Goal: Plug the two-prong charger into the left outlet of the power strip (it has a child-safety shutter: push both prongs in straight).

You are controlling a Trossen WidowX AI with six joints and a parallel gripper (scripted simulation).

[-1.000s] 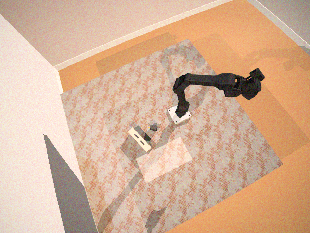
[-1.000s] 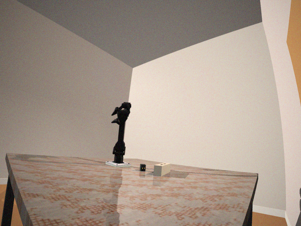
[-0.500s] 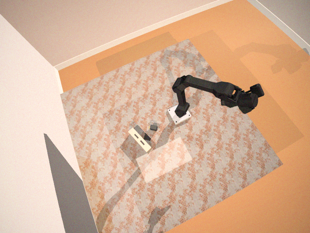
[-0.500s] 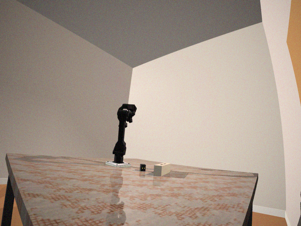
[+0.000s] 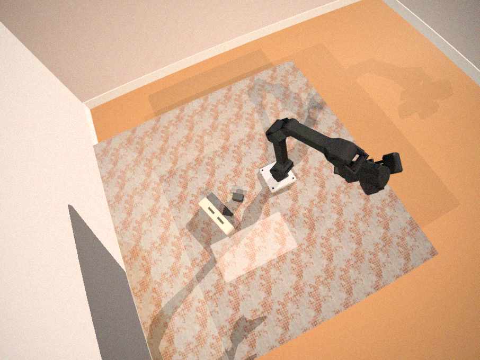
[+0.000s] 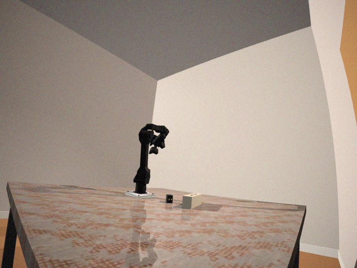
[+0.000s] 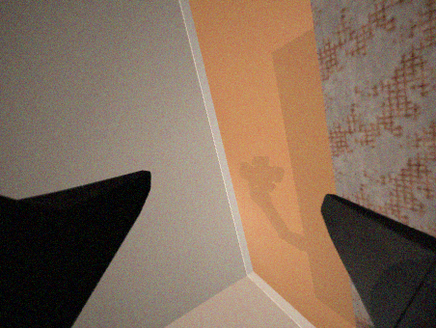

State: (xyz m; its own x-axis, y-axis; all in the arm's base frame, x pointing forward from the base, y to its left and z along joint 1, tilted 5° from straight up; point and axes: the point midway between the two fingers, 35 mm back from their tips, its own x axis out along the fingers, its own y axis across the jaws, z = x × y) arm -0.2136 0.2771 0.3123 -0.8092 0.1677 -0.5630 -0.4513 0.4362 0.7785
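Now: gripper tip 47 cm short of the dark grey two-prong charger, 32 cm above it and 28 cm to the left of it.
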